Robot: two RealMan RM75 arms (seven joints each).
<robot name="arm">
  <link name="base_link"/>
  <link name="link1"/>
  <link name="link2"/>
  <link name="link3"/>
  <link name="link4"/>
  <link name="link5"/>
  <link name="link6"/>
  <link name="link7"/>
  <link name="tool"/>
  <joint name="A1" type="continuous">
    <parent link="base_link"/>
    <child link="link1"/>
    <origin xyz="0 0 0.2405"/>
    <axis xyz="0 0 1"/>
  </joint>
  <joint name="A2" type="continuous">
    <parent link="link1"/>
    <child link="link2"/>
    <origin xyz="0 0 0"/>
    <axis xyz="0 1 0"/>
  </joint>
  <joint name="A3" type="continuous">
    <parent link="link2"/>
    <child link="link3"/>
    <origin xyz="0 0 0.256"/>
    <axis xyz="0 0 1"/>
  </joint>
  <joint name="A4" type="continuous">
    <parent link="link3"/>
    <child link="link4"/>
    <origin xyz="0 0 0"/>
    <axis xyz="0 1 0"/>
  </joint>
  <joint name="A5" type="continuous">
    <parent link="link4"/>
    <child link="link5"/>
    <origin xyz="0 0 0.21"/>
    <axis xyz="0 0 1"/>
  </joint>
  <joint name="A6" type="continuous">
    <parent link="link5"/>
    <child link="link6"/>
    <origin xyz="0 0 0"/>
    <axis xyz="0 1 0"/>
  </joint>
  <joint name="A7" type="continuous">
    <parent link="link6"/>
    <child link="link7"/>
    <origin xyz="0 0 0.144"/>
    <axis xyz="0 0 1"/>
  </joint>
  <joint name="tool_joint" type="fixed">
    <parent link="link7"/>
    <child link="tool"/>
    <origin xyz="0 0 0"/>
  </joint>
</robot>
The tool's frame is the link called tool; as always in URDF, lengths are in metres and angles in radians. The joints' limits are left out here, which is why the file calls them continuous.
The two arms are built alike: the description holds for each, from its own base.
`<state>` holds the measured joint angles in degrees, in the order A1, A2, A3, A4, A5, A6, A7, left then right.
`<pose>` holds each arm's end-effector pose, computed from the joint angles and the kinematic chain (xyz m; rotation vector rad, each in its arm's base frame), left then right.
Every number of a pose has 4 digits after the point. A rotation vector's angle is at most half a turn.
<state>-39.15 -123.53 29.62 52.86 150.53 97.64 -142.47 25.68 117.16 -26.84 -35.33 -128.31 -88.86 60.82</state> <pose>-0.2553 0.3357 0.0077 -2.3568 -1.9265 -0.1486 0.3299 0.2957 0.0153 -2.6831 0.4488 0.4329</pose>
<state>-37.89 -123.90 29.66 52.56 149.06 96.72 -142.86 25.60 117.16 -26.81 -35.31 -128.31 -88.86 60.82</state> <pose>-0.2593 0.3322 0.0045 -2.3286 -1.9570 -0.1908 0.3303 0.2952 0.0153 -2.6822 0.4512 0.4330</pose>
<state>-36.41 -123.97 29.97 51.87 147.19 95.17 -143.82 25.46 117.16 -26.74 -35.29 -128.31 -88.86 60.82</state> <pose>-0.2654 0.3294 0.0022 -2.2797 -1.9978 -0.2385 0.3311 0.2944 0.0154 -2.6803 0.4553 0.4332</pose>
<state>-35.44 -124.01 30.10 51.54 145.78 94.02 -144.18 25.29 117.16 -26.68 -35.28 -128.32 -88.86 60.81</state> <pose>-0.2692 0.3283 0.0014 -2.2479 -2.0150 -0.2762 0.3320 0.2934 0.0155 -2.6785 0.4597 0.4328</pose>
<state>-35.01 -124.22 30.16 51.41 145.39 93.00 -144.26 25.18 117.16 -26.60 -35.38 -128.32 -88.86 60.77</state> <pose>-0.2714 0.3281 -0.0001 -2.2286 -2.0184 -0.2900 0.3327 0.2930 0.0160 -2.6760 0.4602 0.4313</pose>
